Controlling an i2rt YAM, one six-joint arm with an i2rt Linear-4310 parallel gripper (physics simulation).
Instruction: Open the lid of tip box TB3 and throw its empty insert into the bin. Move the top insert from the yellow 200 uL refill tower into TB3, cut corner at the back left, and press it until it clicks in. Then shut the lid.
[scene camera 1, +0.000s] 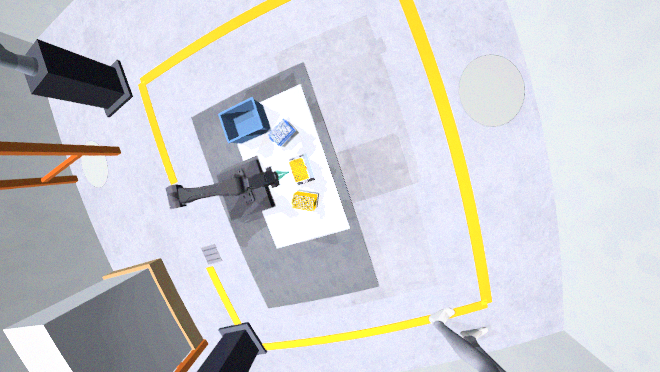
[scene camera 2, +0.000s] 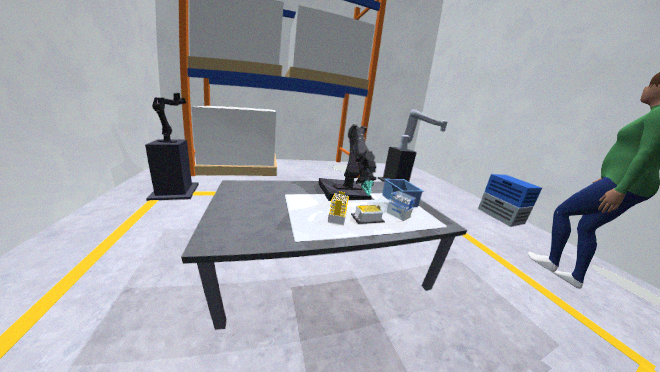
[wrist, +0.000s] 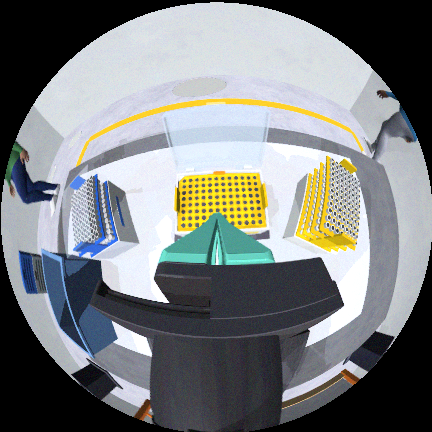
Labels:
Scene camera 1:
blue bin
grey table
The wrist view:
blue-and-white tip box: on a grey table
tip box TB3
blue bin
grey table

